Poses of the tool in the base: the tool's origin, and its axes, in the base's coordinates. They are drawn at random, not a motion.
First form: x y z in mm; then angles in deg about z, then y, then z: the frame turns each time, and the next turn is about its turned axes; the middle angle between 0 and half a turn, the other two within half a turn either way.
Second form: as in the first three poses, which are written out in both.
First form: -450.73, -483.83, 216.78, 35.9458, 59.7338, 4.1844
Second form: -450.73, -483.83, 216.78; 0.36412, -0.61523, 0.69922; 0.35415, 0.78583, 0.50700; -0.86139, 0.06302, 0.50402
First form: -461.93, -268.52, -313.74, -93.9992, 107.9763, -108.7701
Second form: -461.93, -268.52, -313.74; -0.95144, -0.30061, -0.06634; -0.03303, 0.31394, -0.94887; 0.30606, -0.90060, -0.30862
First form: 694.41, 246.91, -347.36, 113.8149, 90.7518, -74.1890
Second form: 694.41, 246.91, -347.36; 0.88169, -0.24417, -0.40375; 0.38524, -0.12157, 0.91478; -0.27244, -0.96208, -0.01312
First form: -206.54, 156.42, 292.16, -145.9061, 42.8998, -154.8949
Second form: -206.54, 156.42, 292.16; 0.31150, -0.76498, -0.56372; 0.72319, 0.57567, -0.38158; 0.61641, -0.28882, 0.73255
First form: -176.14, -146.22, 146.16, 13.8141, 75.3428, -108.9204
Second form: -176.14, -146.22, 146.16; 0.14620, 0.30986, 0.93947; -0.93820, -0.25772, 0.23100; 0.31370, -0.91519, 0.25304
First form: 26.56, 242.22, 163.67, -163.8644, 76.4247, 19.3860
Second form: 26.56, 242.22, 163.67; -0.12045, 0.33700, -0.93377; -0.38039, -0.88449, -0.27015; -0.91695, 0.32266, 0.23472
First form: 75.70, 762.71, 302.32, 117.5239, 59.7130, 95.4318
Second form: 75.70, 762.71, 302.32; -0.86077, 0.31596, -0.39904; -0.50238, -0.40150, 0.76578; 0.08174, 0.85963, 0.50433
